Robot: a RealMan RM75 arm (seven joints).
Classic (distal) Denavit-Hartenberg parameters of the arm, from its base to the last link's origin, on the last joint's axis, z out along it. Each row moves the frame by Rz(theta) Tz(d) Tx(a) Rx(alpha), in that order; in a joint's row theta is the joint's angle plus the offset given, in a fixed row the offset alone. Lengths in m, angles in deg.
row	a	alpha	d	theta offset
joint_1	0	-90	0.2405	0
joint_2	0	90	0	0
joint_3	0	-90	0.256	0
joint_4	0	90	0	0
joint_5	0	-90	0.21	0
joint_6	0	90	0	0
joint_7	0	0	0.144	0
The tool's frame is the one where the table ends.
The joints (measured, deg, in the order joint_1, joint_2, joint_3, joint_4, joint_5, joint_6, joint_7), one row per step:
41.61 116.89 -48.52 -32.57 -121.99 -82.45 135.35
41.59 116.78 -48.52 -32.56 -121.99 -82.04 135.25
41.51 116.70 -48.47 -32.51 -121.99 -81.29 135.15
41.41 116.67 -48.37 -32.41 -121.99 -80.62 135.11
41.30 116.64 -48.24 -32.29 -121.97 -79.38 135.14
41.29 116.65 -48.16 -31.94 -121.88 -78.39 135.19
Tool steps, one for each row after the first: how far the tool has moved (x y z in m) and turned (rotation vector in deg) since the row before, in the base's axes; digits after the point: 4 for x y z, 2 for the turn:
0.0010 0.0012 0.0008 0.44 -0.27 -0.04
0.0017 0.0015 0.0007 0.72 -0.35 -0.25
0.0017 0.0011 0.0003 0.61 -0.22 -0.36
0.0025 0.0023 0.0005 1.10 -0.41 -0.62
0.0017 0.0014 -0.0006 0.69 -0.18 -0.61

